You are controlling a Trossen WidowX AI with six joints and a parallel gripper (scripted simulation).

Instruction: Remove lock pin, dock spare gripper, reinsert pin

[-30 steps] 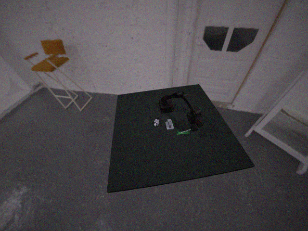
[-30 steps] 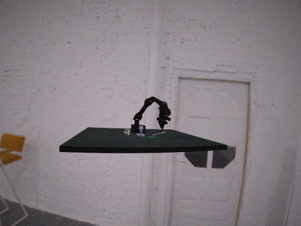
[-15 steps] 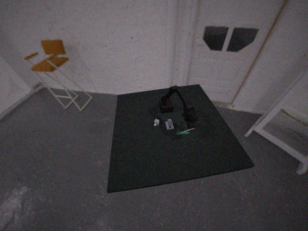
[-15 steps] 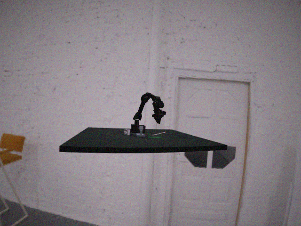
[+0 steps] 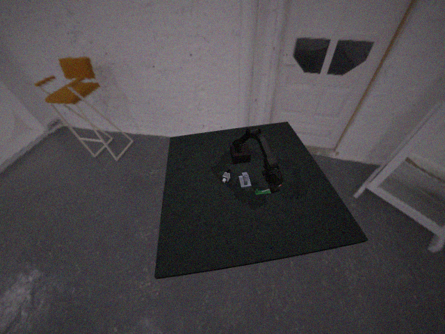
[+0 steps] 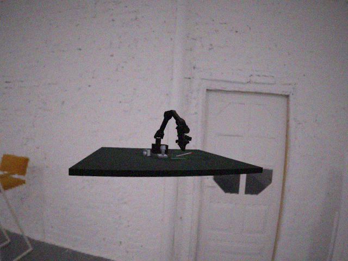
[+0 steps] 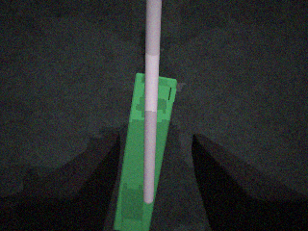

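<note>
Right now my gripper tip is 1 cm past the green holder, 4 cm to the left of it and 5 cm above it. Also, from my gripper tip: mount 15 cm behind, 14 cm to the right, 2 cm below.
</note>
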